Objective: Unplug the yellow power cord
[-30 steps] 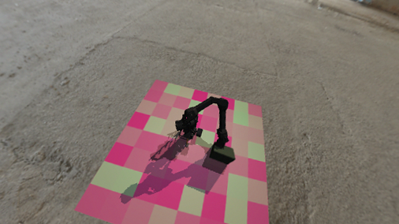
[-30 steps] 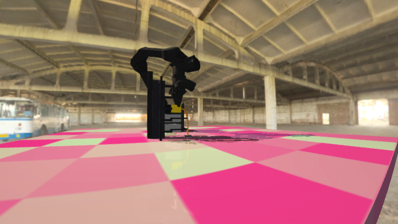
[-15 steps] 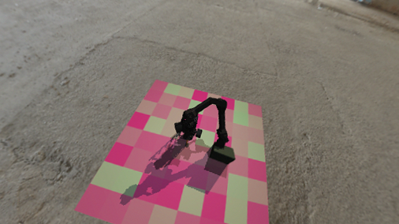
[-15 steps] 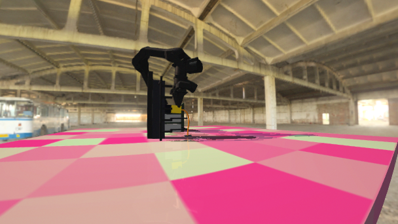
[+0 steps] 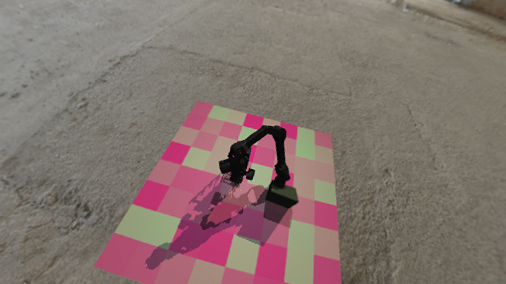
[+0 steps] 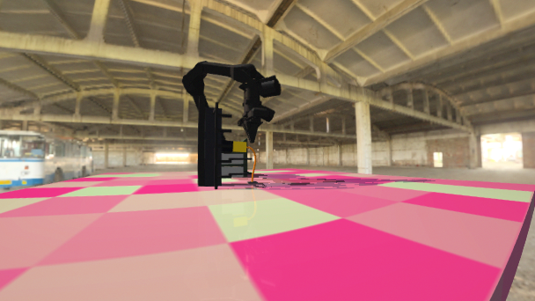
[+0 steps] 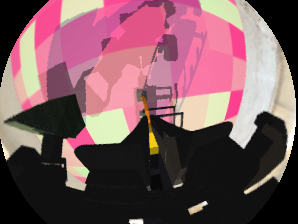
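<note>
Right now the yellow plug is 6 cm to the right of my gripper tip.
</note>
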